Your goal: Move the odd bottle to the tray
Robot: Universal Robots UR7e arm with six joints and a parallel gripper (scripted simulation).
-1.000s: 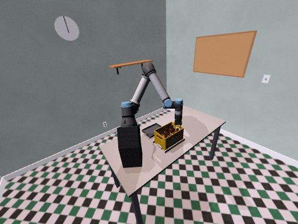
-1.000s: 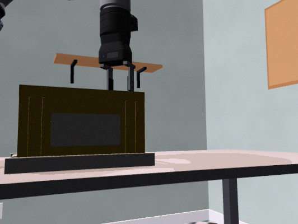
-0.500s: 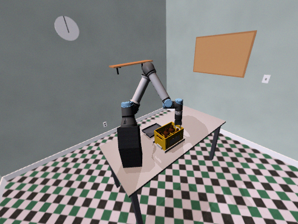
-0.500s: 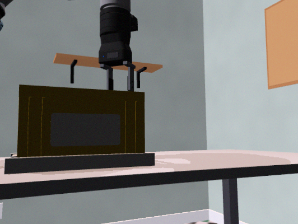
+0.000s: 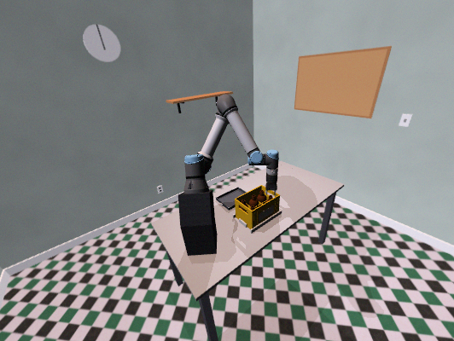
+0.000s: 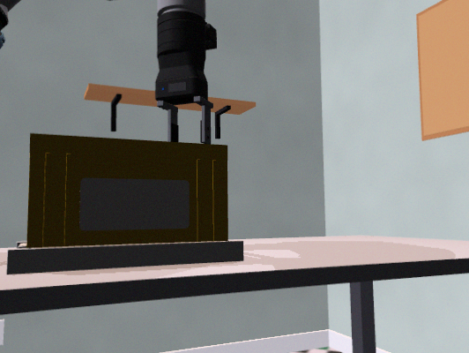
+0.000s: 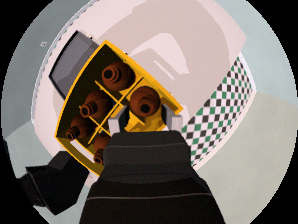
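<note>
My gripper is now 11 cm above the brown bottle, 9 cm to the right of it and 1 cm past it. From my hand the other things lie so: dark tray: 31 cm to the left, 19 cm below, 15 cm behind; then crate: 11 cm below, 10 cm behind, 3 cm to the left.
</note>
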